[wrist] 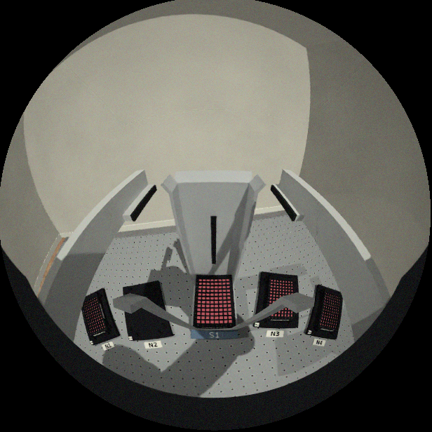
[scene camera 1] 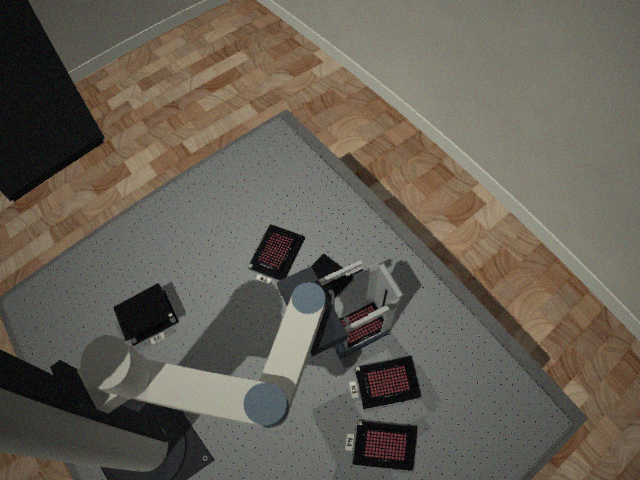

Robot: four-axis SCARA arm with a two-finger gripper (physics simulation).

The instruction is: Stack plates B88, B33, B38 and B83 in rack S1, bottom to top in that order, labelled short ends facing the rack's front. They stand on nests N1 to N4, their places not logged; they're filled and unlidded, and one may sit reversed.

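Seen in the pictures: gripper, between the fingertips: (scene camera 1: 374,285); arm's base, origin of its link: (scene camera 1: 146,446).
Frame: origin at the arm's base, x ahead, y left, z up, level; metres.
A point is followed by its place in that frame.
Observation:
Plate B88 (scene camera 1: 366,326) {x 0.709, y -0.113, z 0.078 m} (wrist: 214,301), filled with red wells, lies low in rack S1 (scene camera 1: 390,279) {x 0.771, y -0.110, z 0.309 m} (wrist: 195,215); its label is too small to read. My gripper (scene camera 1: 355,295) (wrist: 213,176) is open and empty, high above that plate, with its fingers wide apart. Filled plates stand on N1 (scene camera 1: 276,251) {x 0.659, y 0.255, z 0.034 m} (wrist: 95,316), N3 (scene camera 1: 387,381) {x 0.661, y -0.266, z 0.039 m} (wrist: 281,299) and N4 (scene camera 1: 385,445) {x 0.543, y -0.400, z 0.038 m} (wrist: 329,310); their labels are not legible. Nest N2 (wrist: 147,310) is bare black; in the scene view the arm partly hides it.
A black block-like stand (scene camera 1: 145,312) {x 0.222, y 0.317, z 0.072 m} with an unclear tag sits at the table's left. The arm (scene camera 1: 294,341) {x 0.487, y -0.127, z 0.437 m} reaches over the table (scene camera 1: 206,222) {x 0.542, y 0.499, z 0.013 m} from the lower left. Rack S1 has a tall slotted back wall and a blue front strip, between N2 and N3.

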